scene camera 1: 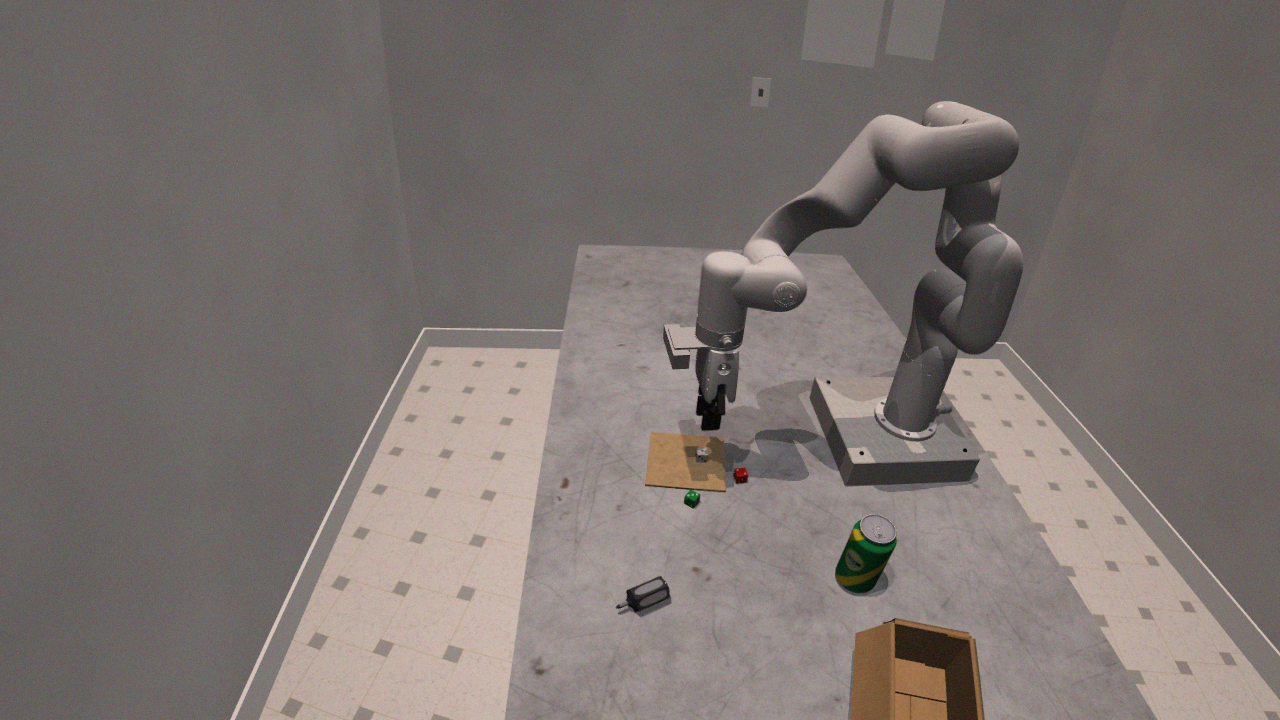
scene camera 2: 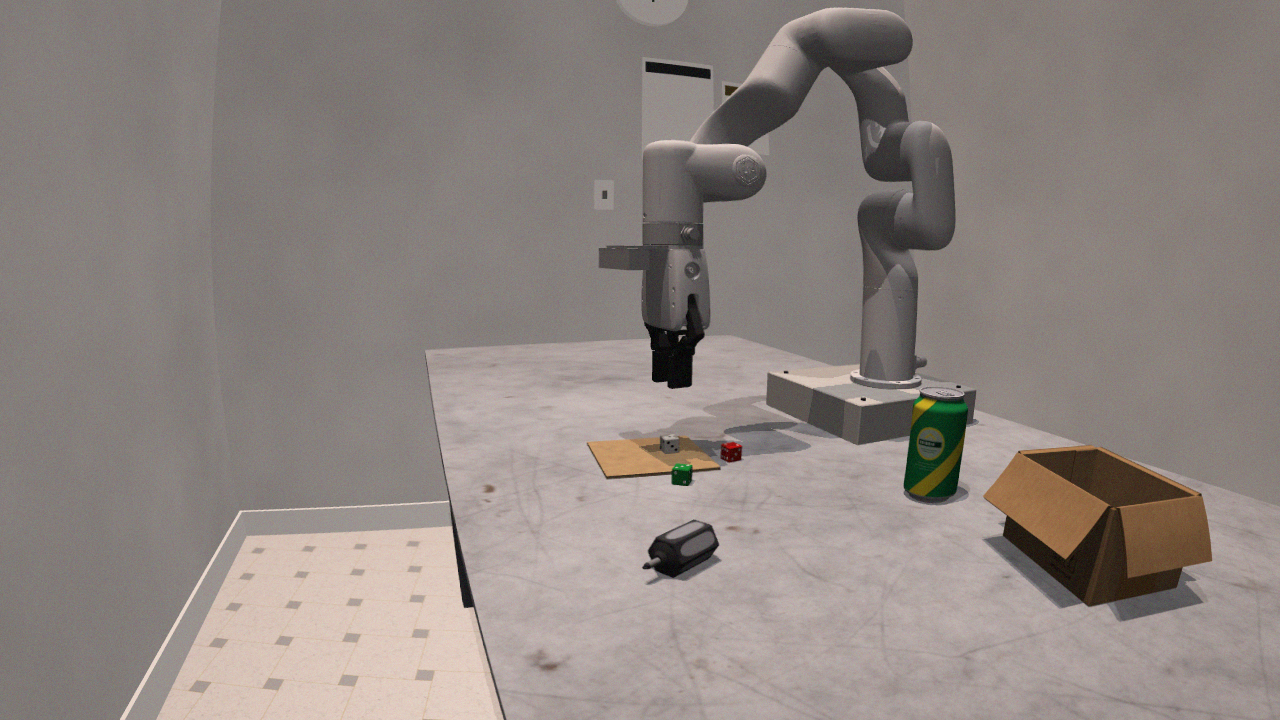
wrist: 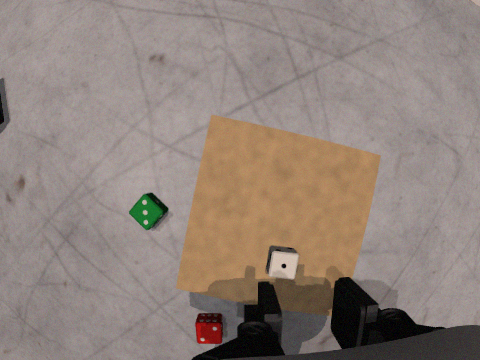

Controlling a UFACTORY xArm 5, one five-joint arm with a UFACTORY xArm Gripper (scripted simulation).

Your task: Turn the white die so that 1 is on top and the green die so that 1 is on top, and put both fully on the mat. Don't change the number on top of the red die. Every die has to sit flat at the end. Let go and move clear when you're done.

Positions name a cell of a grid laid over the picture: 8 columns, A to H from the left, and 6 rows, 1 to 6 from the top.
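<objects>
I can see my gripper in the wrist view (F6), and it appears in scene camera 1 (E4) and scene camera 2 (E4) too. There is also a tan mat, visible to me in scene camera 1 (E4), in scene camera 2 (D4) and in the wrist view (E4).
</objects>
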